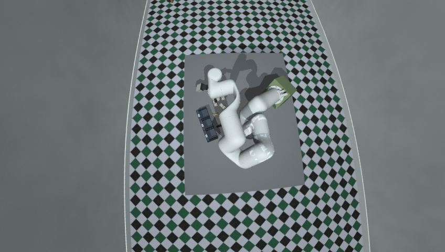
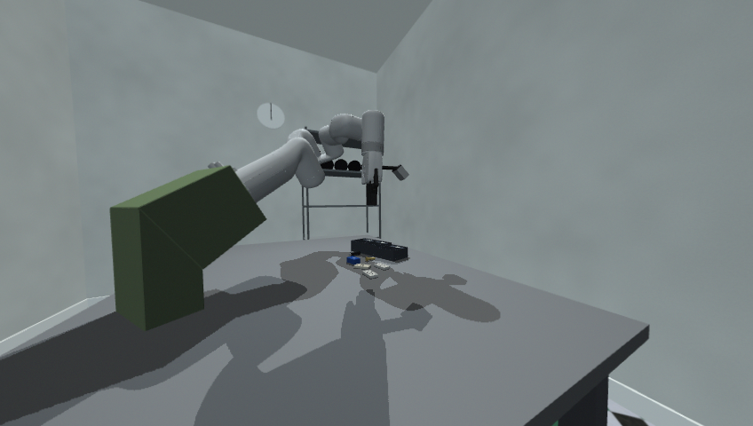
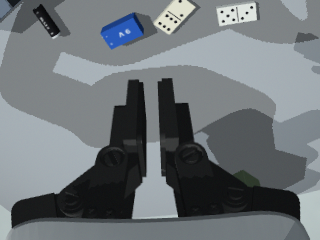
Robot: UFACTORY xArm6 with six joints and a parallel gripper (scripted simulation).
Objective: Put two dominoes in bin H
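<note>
Right now the dark bin tray is 7 cm ahead of my hand, 14 cm to the left of it and 20 cm below it. The rest, counted from my hand: cream domino: 4 cm behind, 2 cm to the right, 22 cm below; white domino: 2 cm ahead, 4 cm to the right, 22 cm below; yellow bolt: 5 cm to the left, 22 cm below.
</note>
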